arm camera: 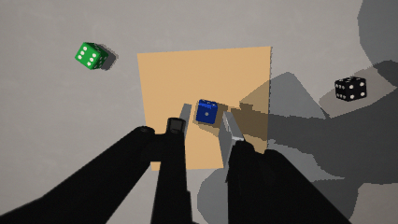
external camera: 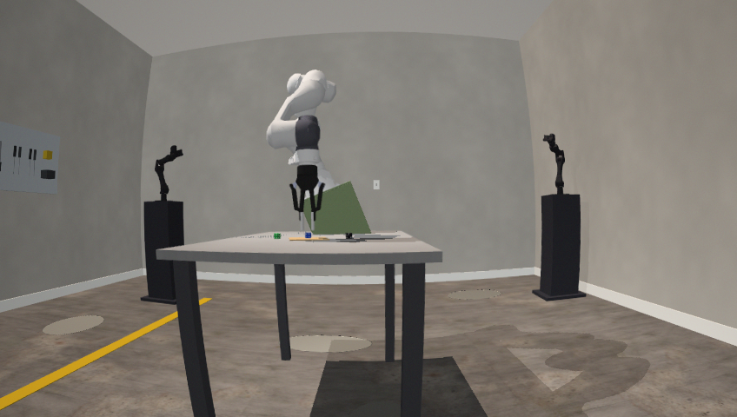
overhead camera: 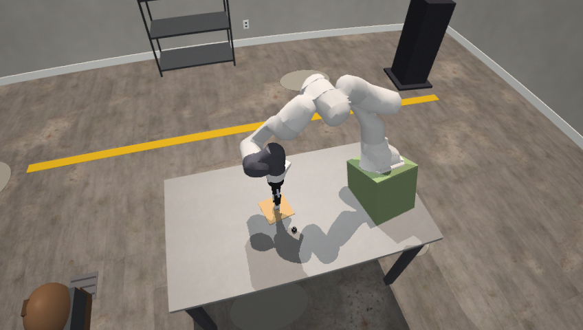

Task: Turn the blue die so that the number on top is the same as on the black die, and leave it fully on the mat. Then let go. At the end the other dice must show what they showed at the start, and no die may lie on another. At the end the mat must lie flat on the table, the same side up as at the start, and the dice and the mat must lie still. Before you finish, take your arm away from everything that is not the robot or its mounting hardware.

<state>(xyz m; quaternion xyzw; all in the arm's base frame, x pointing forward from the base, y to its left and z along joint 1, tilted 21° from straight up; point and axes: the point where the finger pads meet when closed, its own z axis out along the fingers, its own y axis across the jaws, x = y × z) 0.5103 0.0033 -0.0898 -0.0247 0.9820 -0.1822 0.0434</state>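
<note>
Right now my hand is 5 cm above the blue die. From my hand the other things lie so: green die 13 cm to the right, 6 cm below, 3 cm behind; mat 6 cm below; black die 14 cm to the left, 6 cm below, 6 cm behind.
</note>
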